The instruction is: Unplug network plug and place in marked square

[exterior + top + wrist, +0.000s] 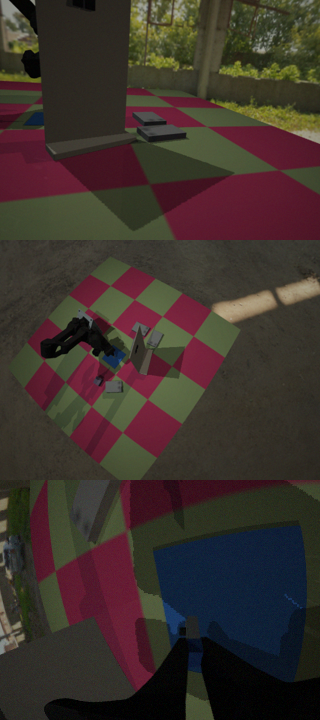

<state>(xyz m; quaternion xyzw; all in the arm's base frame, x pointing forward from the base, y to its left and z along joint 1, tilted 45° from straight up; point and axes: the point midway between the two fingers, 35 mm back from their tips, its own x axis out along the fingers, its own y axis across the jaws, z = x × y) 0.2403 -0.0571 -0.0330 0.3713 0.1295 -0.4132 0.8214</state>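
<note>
The blue marked square lies 1 cm behind my gripper tip and 4 cm below it. Also, from my gripper tip: plug (right at my gripper tip); then panel (16 cm ahead, 10 cm to the left, 11 cm above).
</note>
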